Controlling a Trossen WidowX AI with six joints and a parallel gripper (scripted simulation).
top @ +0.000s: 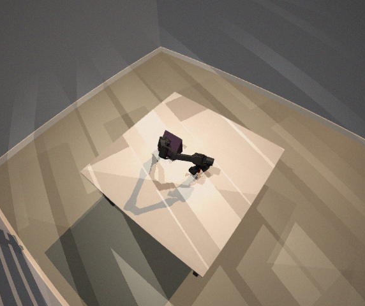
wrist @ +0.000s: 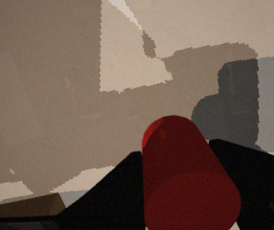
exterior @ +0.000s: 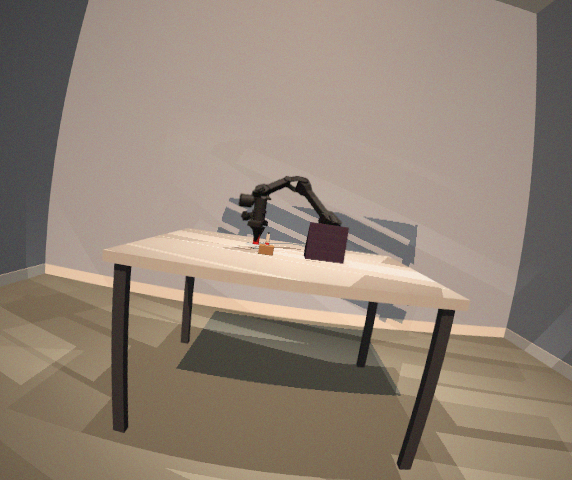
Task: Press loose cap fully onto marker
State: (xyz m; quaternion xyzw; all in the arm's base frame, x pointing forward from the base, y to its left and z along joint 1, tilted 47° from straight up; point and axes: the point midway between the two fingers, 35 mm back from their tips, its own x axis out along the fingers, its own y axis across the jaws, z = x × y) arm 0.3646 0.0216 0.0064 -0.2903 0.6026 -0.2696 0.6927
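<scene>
Now: the holder block 70 mm behind my gripper tip, 110 mm to the left of it and 20 mm below it. Round my gripper tip: red cap: 10 mm above.
</scene>
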